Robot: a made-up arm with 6 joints.
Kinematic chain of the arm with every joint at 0, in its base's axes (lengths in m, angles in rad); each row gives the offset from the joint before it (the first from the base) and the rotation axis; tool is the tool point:
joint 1: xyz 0 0 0.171 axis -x
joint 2: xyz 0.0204 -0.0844 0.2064 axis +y
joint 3: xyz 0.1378 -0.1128 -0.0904 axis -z
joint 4: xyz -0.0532 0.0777 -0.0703 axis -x
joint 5: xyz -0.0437 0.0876 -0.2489 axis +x
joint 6: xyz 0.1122 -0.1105 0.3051 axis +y
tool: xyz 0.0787 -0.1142 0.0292
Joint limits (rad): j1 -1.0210..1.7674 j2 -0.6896..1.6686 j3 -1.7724..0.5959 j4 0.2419..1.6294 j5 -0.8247..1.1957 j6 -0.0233..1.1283
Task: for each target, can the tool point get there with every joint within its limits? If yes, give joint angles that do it. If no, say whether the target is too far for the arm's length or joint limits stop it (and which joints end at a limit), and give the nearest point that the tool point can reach.
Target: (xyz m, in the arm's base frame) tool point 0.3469 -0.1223 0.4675
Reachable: yes | joints 0.0576 -0.4825 -1.4184 0.8193 0.5085 0.9220
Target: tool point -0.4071 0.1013 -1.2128
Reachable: no: too far | nearest point -0.1738 -0.0314 -0.3683 | short by 0.886 m
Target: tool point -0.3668 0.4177 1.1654
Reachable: no: joint limits stop it (at a limit: joint 2, joint 3, joint 5, joint 6) | nearest point -0.2580 0.2291 0.7165 | short by 0.499 m
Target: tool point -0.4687 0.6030 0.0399
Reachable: no: joint limits stop it (at a limit: joint 1, joint 2, joint 5, joint 6) | nearest point -0.2785 0.3600 0.1940 | short by 0.345 m
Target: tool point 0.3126 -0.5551 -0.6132
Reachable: no: joint limits stop it (at a limit: joint 1, joint 5, joint 6) | nearest point 0.2650 -0.3777 -0.2792 | short by 0.381 m
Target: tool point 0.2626 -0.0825 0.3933
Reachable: yes | joints 0.4892 -0.0225 0.3688 0.9481 -0.1358 0.8514
